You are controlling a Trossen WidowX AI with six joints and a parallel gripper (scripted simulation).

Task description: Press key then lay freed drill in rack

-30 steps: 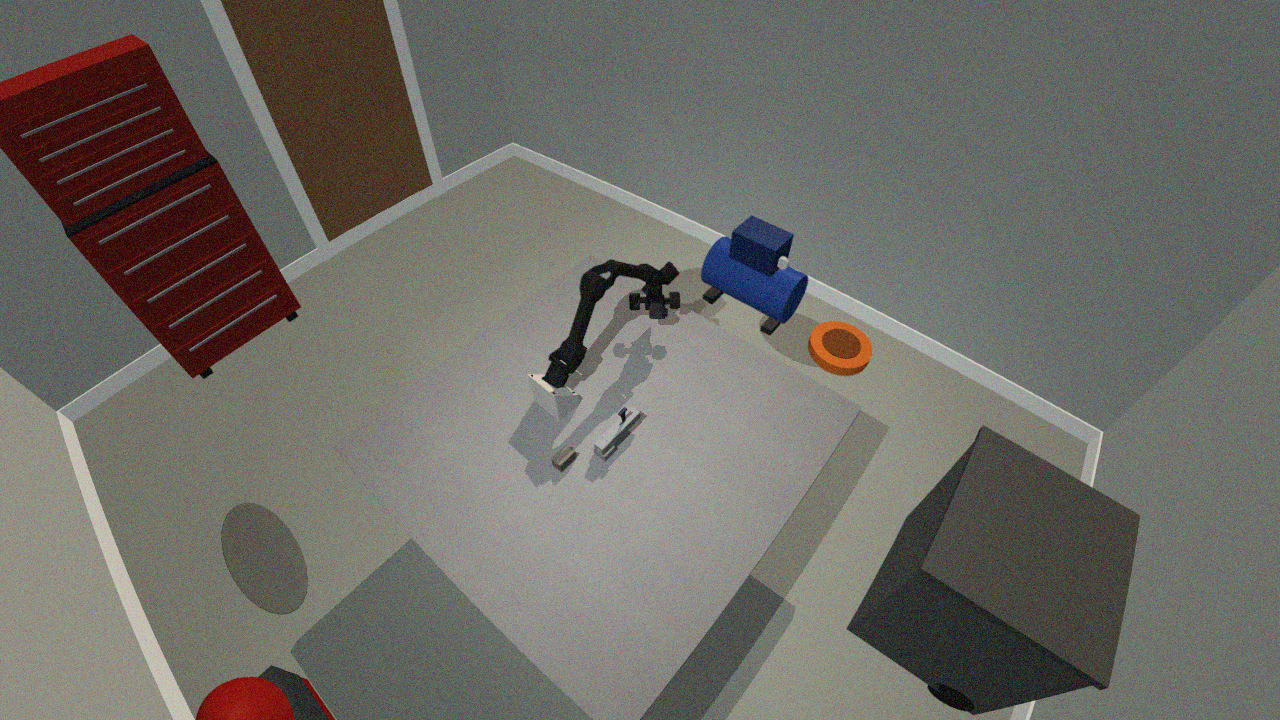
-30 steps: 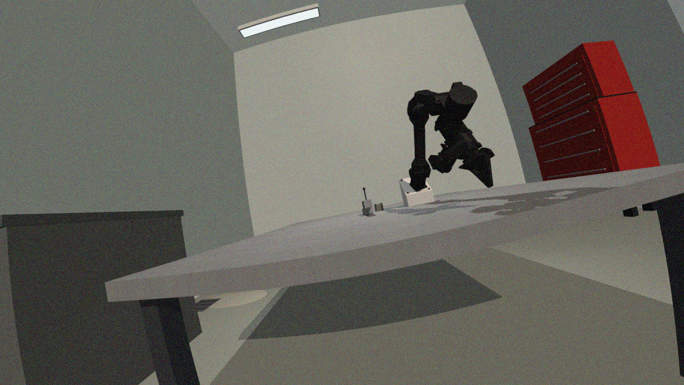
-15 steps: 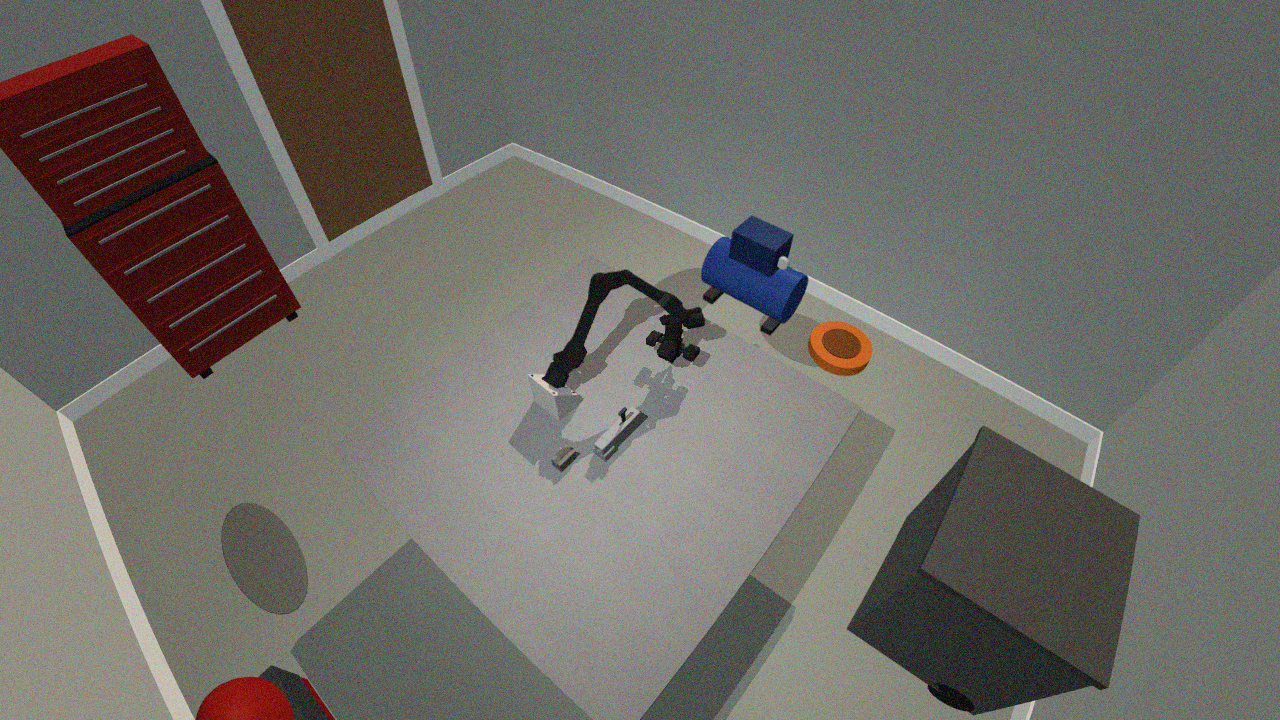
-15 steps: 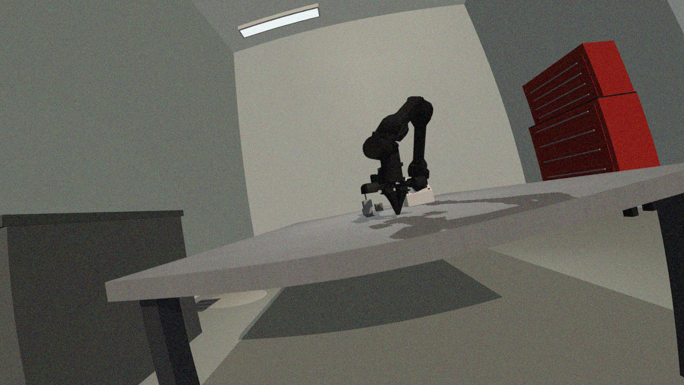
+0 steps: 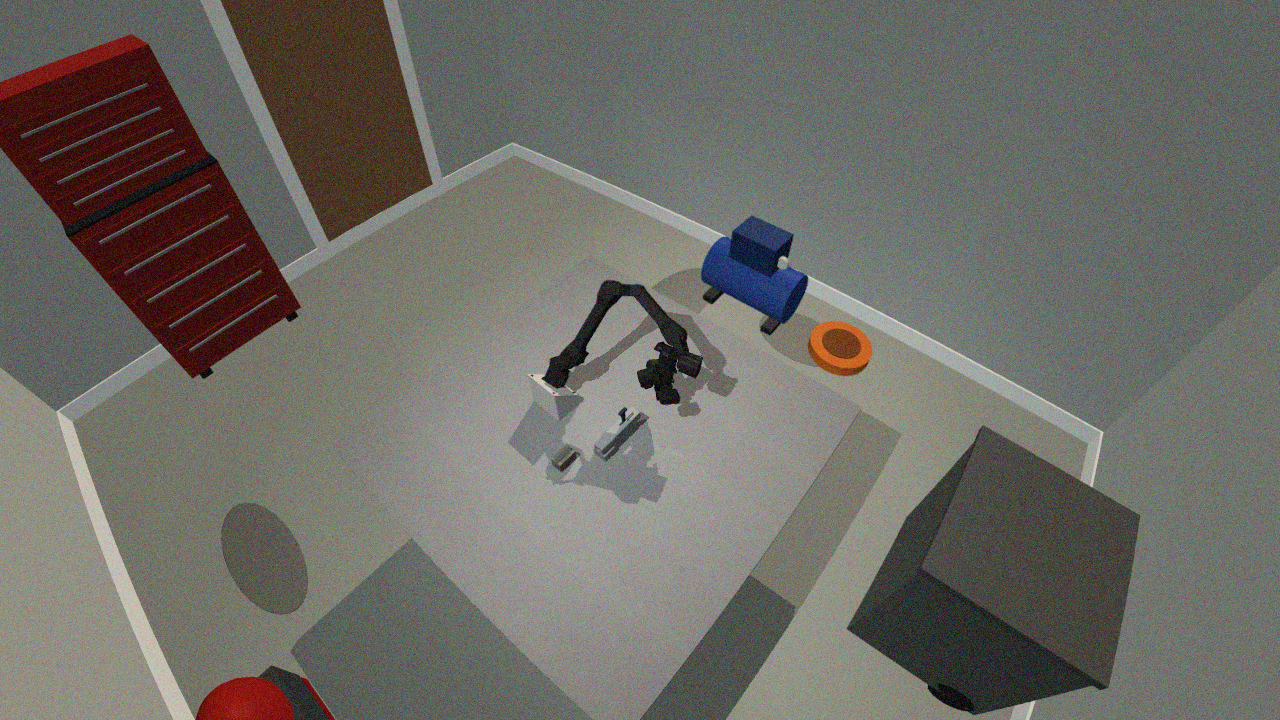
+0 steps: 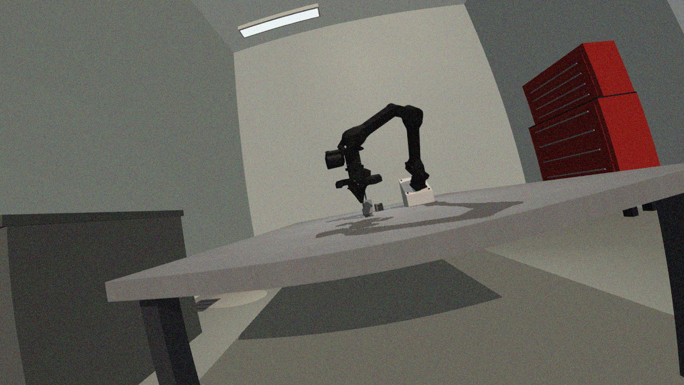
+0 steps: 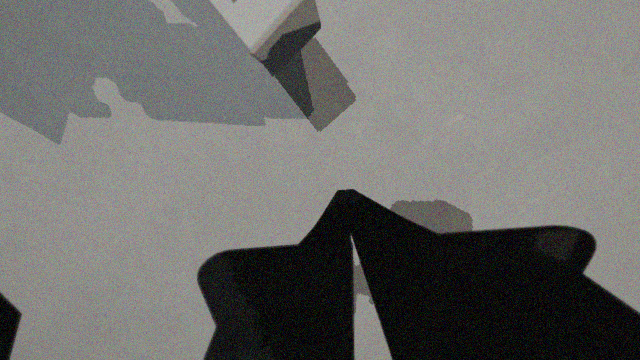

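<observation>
The dark blue key lies 50 mm behind my gripper tip, 140 mm to the right of it and 40 mm above it. From my gripper tip the other things lie so: drill 50 mm behind, 190 mm to the right, 10 mm below; then pale grey block 50 mm behind, 170 mm to the right, 20 mm below; then rack 150 mm behind, 320 mm to the right, 40 mm below.
</observation>
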